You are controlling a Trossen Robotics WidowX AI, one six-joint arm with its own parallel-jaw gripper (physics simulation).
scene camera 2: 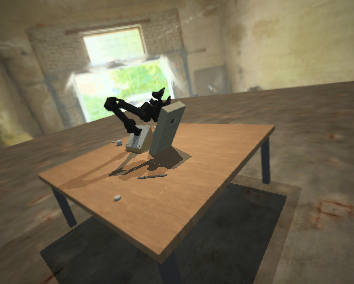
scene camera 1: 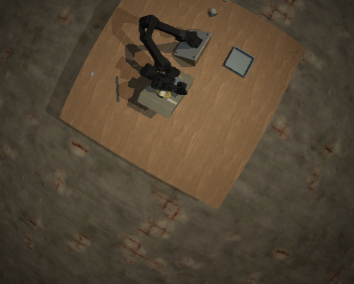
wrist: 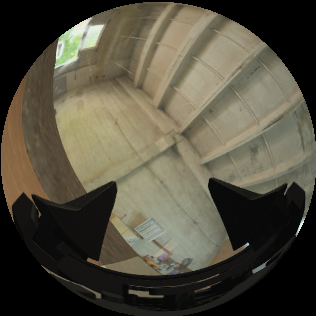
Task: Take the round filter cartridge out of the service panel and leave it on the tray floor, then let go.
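The grey service panel (scene camera 1: 161, 108) (scene camera 2: 167, 131) stands tilted on the table; its top edge (wrist: 132, 265) shows low in the wrist view. On its face in scene camera 1 a yellow ring (scene camera 1: 166, 95) and a cream piece are partly covered by the arm. The round filter cartridge cannot be made out clearly; the panel hides it in scene camera 2. My gripper (scene camera 1: 184, 89) (scene camera 2: 163, 97) (wrist: 163, 184) is open and empty, above the panel's upper part, with its fingers wide apart. The square tray (scene camera 1: 239, 62) with a dark blue rim lies away from the panel.
The arm's base stands on a grey sloped box (scene camera 1: 189, 52) (scene camera 2: 137, 139) beside the panel. A dark thin rod (scene camera 1: 117, 89) (scene camera 2: 152, 176) lies behind the panel. A small white piece (scene camera 1: 92, 74) (scene camera 2: 117, 198) and a small grey block (scene camera 1: 213, 12) (scene camera 2: 119, 143) lie on the table.
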